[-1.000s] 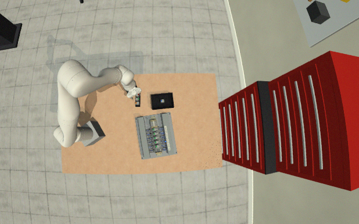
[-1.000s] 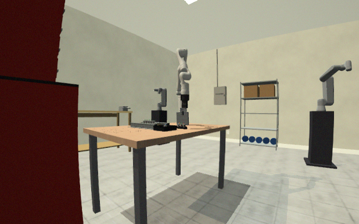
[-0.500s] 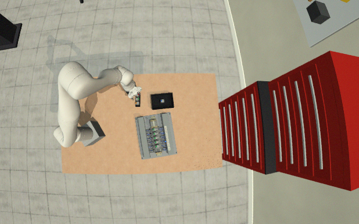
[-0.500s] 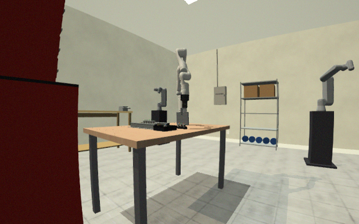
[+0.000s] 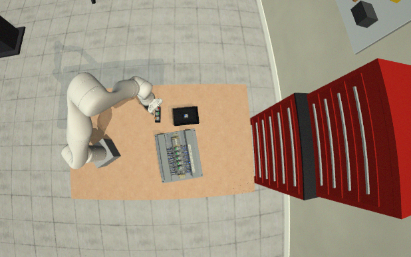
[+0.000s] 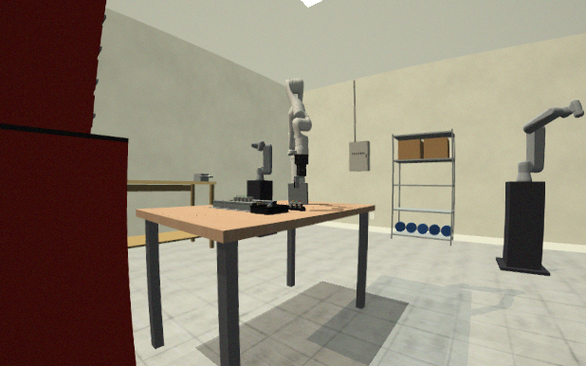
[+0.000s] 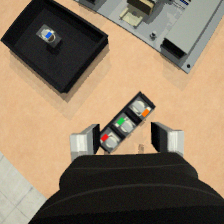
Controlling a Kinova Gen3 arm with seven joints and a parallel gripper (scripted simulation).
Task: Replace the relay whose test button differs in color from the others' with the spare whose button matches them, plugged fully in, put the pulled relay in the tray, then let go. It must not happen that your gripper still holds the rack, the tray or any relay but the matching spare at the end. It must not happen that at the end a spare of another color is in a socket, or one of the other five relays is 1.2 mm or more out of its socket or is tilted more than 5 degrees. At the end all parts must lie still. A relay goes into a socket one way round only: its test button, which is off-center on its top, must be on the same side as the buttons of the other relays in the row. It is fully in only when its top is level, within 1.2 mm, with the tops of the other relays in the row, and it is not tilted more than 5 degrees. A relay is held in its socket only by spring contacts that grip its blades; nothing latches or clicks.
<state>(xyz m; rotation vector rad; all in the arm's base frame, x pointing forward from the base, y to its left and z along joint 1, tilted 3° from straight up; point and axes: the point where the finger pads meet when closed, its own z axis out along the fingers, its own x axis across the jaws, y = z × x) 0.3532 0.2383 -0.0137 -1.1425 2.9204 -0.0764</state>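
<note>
Now: the small black spare holder 130 mm below my hand. From my hand the other things lie so: black tray 180 mm ahead, 120 mm below, 30 mm to the right.
</note>
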